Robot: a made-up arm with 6 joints. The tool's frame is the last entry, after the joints.
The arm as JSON. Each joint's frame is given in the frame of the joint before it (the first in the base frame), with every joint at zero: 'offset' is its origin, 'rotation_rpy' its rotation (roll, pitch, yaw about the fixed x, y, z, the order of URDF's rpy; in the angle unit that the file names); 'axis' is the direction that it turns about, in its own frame. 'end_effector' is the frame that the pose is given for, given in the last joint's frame.
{
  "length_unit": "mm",
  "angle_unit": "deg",
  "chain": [
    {
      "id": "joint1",
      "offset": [
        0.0,
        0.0,
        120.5
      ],
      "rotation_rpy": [
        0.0,
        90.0,
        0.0
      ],
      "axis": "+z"
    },
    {
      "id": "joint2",
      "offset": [
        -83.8,
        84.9,
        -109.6
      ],
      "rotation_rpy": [
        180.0,
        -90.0,
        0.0
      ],
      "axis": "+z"
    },
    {
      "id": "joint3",
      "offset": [
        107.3,
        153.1,
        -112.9
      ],
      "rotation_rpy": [
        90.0,
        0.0,
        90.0
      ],
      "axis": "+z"
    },
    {
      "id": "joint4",
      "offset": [
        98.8,
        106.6,
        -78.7
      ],
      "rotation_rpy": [
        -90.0,
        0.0,
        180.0
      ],
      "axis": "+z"
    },
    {
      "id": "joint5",
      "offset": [
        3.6,
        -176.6,
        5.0
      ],
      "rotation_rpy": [
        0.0,
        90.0,
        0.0
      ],
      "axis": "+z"
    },
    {
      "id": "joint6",
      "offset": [
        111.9,
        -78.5,
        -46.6
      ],
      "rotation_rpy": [
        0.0,
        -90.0,
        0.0
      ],
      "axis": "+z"
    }
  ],
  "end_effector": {
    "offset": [
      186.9,
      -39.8,
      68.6
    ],
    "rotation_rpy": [
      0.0,
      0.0,
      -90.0
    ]
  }
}
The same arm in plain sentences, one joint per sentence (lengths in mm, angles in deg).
The arm has six revolute joints in a row. What follows holds with every joint at zero, and every direction is one of the base frame's. Joint 1 sits 120.5 mm along +z from the base frame's origin and turns about +x. Joint 2 sits 109.6 mm along -x and 84.9 mm along +y and 83.8 mm along +z from joint 1 and turns about -z. Joint 3 sits 107.3 mm along +x and 153.1 mm along -y and 112.9 mm along +z from joint 2 and turns about +x. Joint 4 sits 78.7 mm along -x and 98.8 mm along -y and 106.6 mm along -z from joint 3 and turns about +z. Joint 5 sits 176.6 mm along +x and 3.6 mm along +y and 5 mm along +z from joint 4 and turns about +y. Joint 6 sits 78.5 mm along +x and 46.6 mm along -y and 111.9 mm along -z from joint 5 and turns about +z. The tool frame, which is the frame that the pose is given for, sits 39.8 mm along +x and 186.9 mm along +y and 68.6 mm along +z from joint 6; its axes are parallel to the base frame's.
